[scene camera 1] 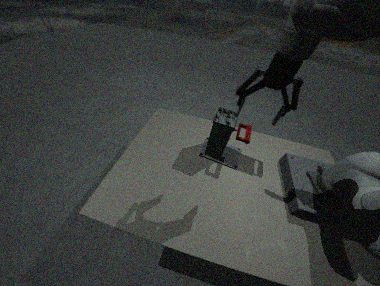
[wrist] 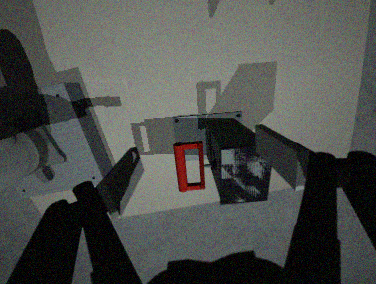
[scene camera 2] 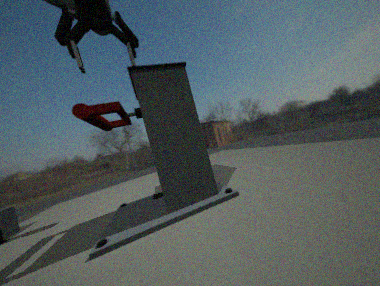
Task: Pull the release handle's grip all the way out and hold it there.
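Observation:
The red release handle grip (scene camera 1: 248,134) (scene camera 2: 92,117) (wrist: 181,167) is a rectangular loop. It stands out from the side of the dark upright post (scene camera 1: 218,142) (scene camera 2: 172,135) (wrist: 244,175), joined by a short thin rod (scene camera 2: 133,115). My gripper (scene camera 1: 257,117) (scene camera 2: 108,68) (wrist: 196,149) is open and empty. It hangs above the grip, clear of it, with fingers pointing down. In the wrist view the grip shows between the two fingers, and the post's mottled top lies between the grip and the right finger. In scene camera 2 the right fingertip is partly hidden behind the post's top edge.
The post's base plate (scene camera 2: 165,222) (wrist: 190,125) is bolted to the pale table top (scene camera 1: 150,140) (scene camera 2: 300,200) (wrist: 150,50). A grey mounting block (scene camera 1: 288,182) (wrist: 70,135) under the arm's white base (scene camera 1: 367,172) stands on the table, on the grip's side of the post.

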